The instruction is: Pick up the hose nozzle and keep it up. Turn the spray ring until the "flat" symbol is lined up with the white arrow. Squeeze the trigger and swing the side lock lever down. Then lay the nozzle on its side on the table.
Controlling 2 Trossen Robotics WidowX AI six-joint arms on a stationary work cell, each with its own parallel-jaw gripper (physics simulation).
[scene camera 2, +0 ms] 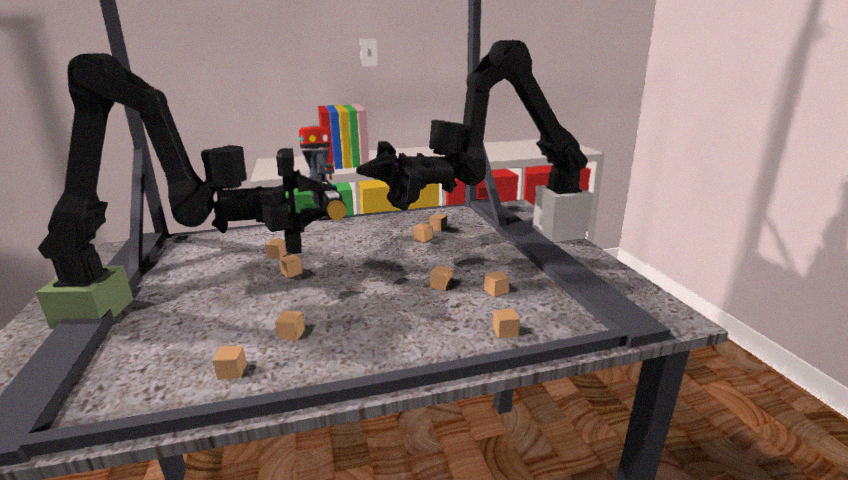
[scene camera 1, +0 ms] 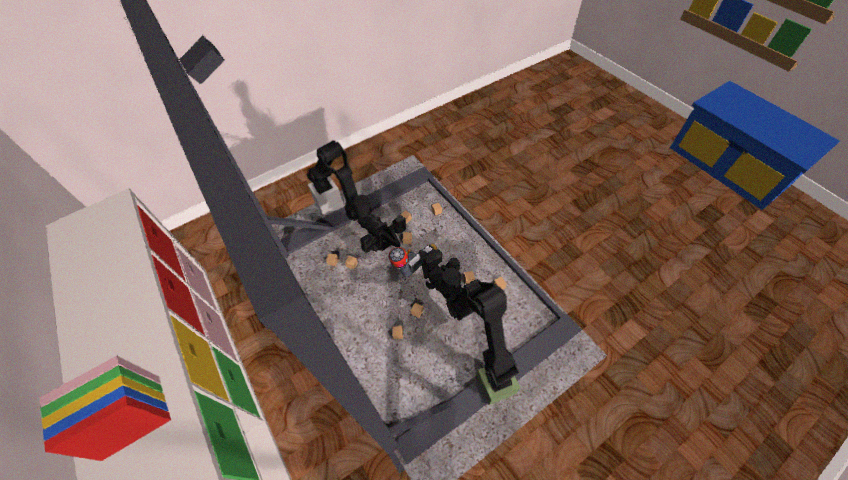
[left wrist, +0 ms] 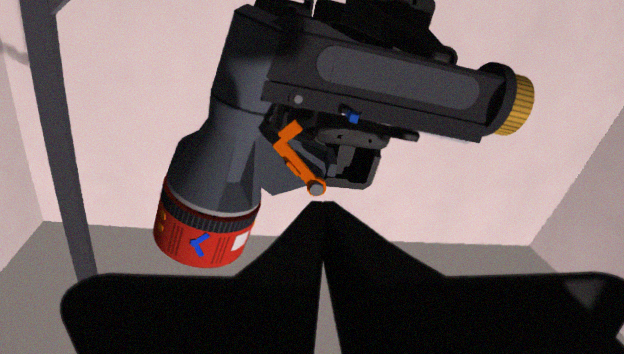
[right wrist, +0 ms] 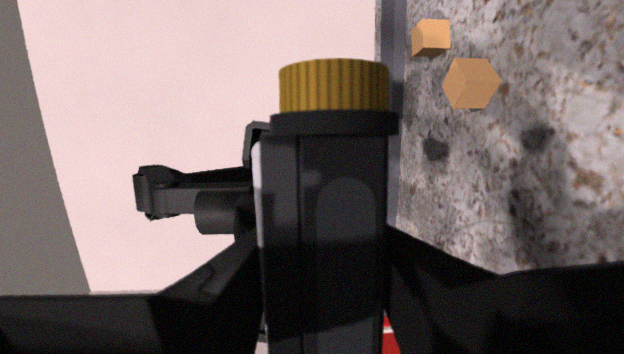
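Pixels of known places: left gripper, fingertip midpoint: (scene camera 2: 356, 170) (scene camera 1: 399, 245) (left wrist: 321, 212) (right wrist: 247, 284); right gripper, fingertip midpoint: (scene camera 2: 337, 198) (scene camera 1: 420, 253) (left wrist: 426, 99) (right wrist: 317, 234); left arm's base, origin of the base link: (scene camera 2: 563, 189) (scene camera 1: 323, 186); right arm's base, origin of the base link: (scene camera 2: 81, 278) (scene camera 1: 498, 378).
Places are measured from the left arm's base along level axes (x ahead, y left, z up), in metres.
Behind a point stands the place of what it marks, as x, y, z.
The grey hose nozzle (scene camera 1: 406, 268) @[0.600, 0.052, 0.105] (scene camera 2: 315, 159) @[0.589, 0.066, 0.131] (left wrist: 395, 80) @[0.561, 0.117, 0.064] (right wrist: 345, 210) @[0.585, 0.156, 0.064] is held above the table, head up in scene camera 2. My right gripper (scene camera 2: 309, 199) (right wrist: 317, 234) @[0.557, 0.134, 0.069] is shut on its handle. Its red spray ring (scene camera 1: 398, 258) @[0.600, 0.029, 0.187] (scene camera 2: 314, 137) @[0.587, 0.066, 0.174] (left wrist: 175, 245) @[0.560, 0.022, 0.171] shows a blue angled mark and a white square in the left wrist view; I cannot make out the white arrow. The orange side lock lever (left wrist: 299, 161) @[0.560, 0.081, 0.111] slants from its round pivot toward the nozzle body. My left gripper (scene camera 2: 360, 170) @[0.512, 0.080, 0.107] (left wrist: 321, 212) @[0.512, 0.080, 0.107] is shut and empty, its tips appearing just below that pivot. The trigger is partly hidden.
Several wooden cubes (scene camera 1: 396, 332) @[0.700, -0.066, -0.081] (scene camera 2: 289, 325) @[0.662, 0.300, -0.086] (right wrist: 471, 83) @[0.392, 0.186, -0.086] are scattered on the speckled table (scene camera 1: 368, 362) @[0.726, -0.198, -0.115] (scene camera 2: 380, 356) @[0.527, 0.383, -0.115]. A dark frame (scene camera 1: 220, 178) (scene camera 2: 595, 297) borders the table and rises beside it. A white shelf unit (scene camera 1: 89, 249) stands beyond the table.
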